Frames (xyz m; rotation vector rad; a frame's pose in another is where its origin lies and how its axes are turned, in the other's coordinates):
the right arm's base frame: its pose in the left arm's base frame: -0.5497 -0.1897 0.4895 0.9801 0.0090 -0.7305
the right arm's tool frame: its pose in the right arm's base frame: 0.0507 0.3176 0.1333 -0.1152 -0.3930 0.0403
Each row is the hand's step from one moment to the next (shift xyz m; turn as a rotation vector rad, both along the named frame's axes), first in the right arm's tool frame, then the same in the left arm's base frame.
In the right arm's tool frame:
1: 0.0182 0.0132 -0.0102 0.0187 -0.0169 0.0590
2: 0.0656 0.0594 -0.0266 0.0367 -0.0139 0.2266
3: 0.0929 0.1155 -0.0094 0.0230 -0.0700 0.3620
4: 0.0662 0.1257 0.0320 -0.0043 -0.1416 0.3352
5: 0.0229 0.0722 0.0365 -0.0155 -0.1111 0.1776
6: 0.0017 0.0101 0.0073 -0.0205 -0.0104 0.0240
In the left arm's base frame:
1: 0.0244 -0.0039 0.0009 -0.0288 -0.0482 0.0310
2: 0.0895 -0.0134 0.0189 -0.1027 -0.1354 0.1550
3: 0.1304 -0.0177 0.0688 -0.2142 -0.2094 0.2162
4: 0.0983 -0.0107 0.1069 -0.2593 -0.2076 0.1487
5: 0.0376 -0.0024 0.0751 -0.1667 -0.1155 0.0546
6: 0.0032 -0.0001 0.0122 -0.0313 0.0008 0.0111

